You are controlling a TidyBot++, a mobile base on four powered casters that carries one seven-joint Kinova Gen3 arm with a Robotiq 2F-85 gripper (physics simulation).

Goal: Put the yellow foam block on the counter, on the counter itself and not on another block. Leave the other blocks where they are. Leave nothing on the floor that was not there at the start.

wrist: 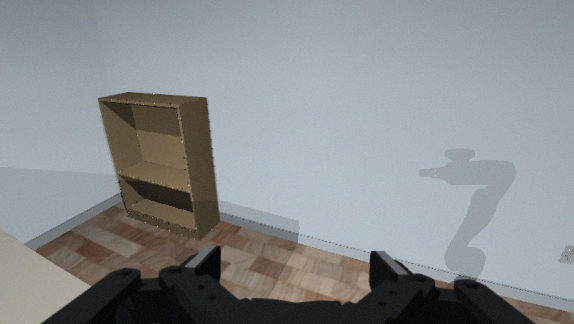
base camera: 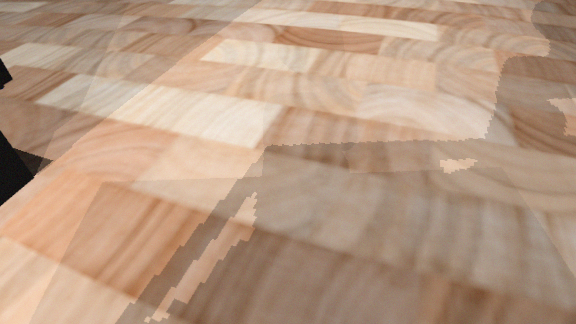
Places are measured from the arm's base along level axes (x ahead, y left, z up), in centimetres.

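Pixels of known places: gripper, fingertip midpoint: (wrist: 294, 265).
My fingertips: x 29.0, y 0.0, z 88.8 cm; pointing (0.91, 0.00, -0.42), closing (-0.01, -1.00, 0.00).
Behind a point stands the place of what it marks.
My gripper (wrist: 294, 265) @(x 29.0, y 0.0, z 88.8 cm) is open in the wrist view, its two dark fingers wide apart at the bottom, with floor and wall showing between them and no object held. The yellow foam block does not show in either view, and no other blocks show. A pale, flat surface (wrist: 30, 285) @(x 55.1, y 60.1, z 51.3 cm) cuts across the lower left corner of the wrist view; I cannot tell whether it is the counter.
A brown shelf unit (wrist: 202, 160) @(x 193.7, y 66.4, z 22.7 cm) stands against the wall (wrist: 320, 110) @(x 178.0, y -15.5, z 64.1 cm) at the left of the wrist view. Wood floor (base camera: 320, 90) @(x 70.9, y -5.9, z -39.7 cm) (wrist: 250, 255) @(x 165.7, y 29.9, z -39.6 cm) fills the base camera view, with shadows across it. Dark pieces (base camera: 10, 172) @(x 45.3, y 44.7, z -36.2 cm) show at that view's left edge.
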